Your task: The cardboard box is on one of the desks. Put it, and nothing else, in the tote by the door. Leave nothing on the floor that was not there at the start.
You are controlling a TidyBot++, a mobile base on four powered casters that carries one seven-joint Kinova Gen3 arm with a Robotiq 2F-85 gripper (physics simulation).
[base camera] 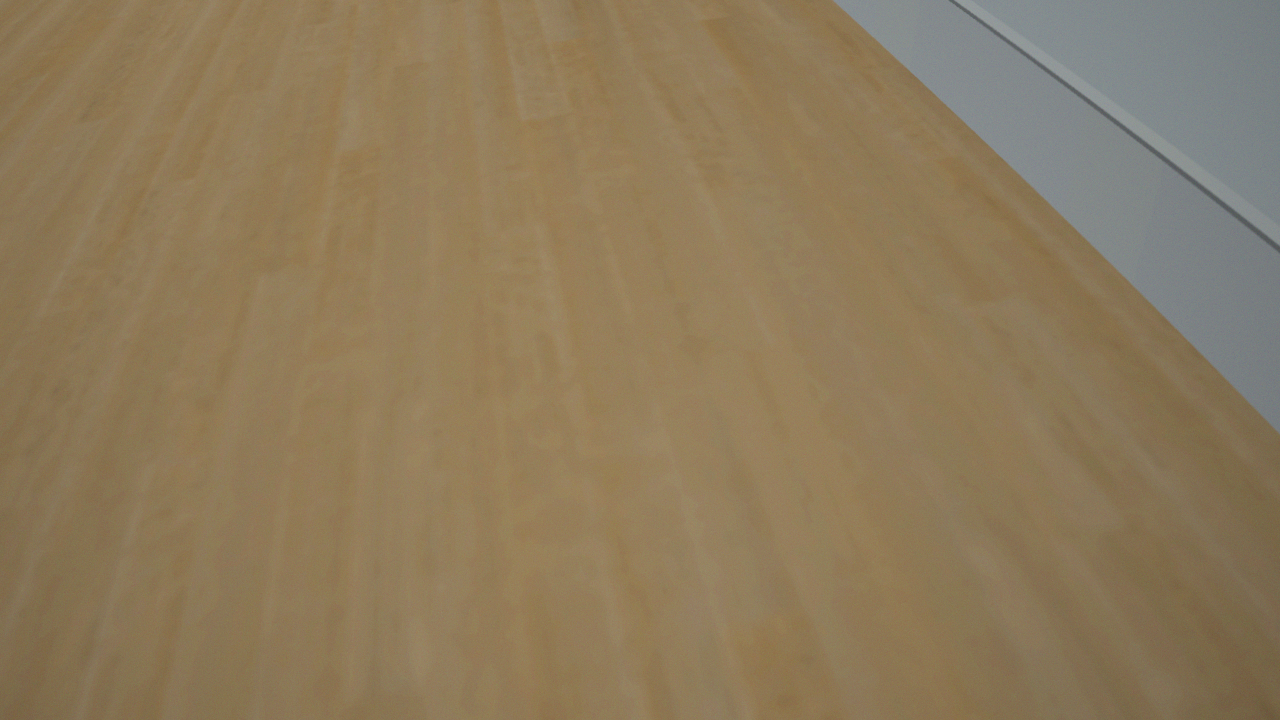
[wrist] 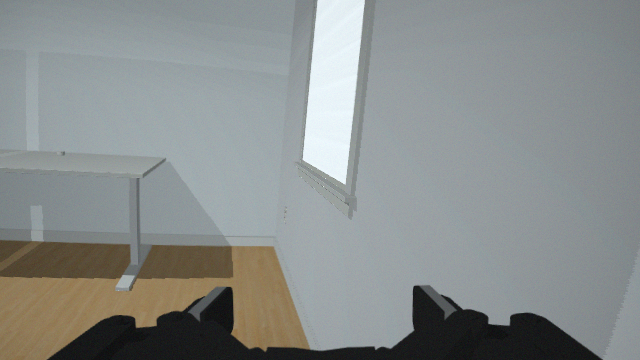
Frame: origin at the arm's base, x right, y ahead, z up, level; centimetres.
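Seen in the pictures: gripper, fingertip midpoint: point(wrist: 322, 307).
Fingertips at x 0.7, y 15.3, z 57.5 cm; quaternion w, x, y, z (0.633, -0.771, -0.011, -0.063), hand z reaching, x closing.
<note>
A point is followed by its place in that frame.
My gripper point(wrist: 322, 307) @[x 0.7, y 15.3, z 57.5 cm] is open, with its two fingers wide apart at the bottom of the wrist view and nothing between them. A white desk point(wrist: 110, 164) @[x -118.2, y 194.0, z 32.3 cm] with a grey leg stands at the left of the wrist view, well ahead of the gripper and apart from it. A very small light object point(wrist: 61, 153) @[x -167.6, y 214.0, z 33.5 cm] lies on the desk top, too small to identify. The cardboard box and the tote do not show in either view.
A wall point(wrist: 475, 150) @[x 30.4, y 56.7, z 64.6 cm] point(base camera: 1190, 107) @[x 30.7, y 55.2, z -28.1 cm] with a window point(wrist: 332, 90) @[x 10.3, y 145.0, z 82.1 cm] runs along the right side. A far wall point(wrist: 200, 125) @[x -81.0, y 254.8, z 58.7 cm] stands behind the desk. The wooden floor point(base camera: 537, 358) @[x -10.1, y 47.1, z -39.6 cm] point(wrist: 165, 310) @[x -67.9, y 158.1, z -39.7 cm] stretches ahead, with the desk's shadow on it.
</note>
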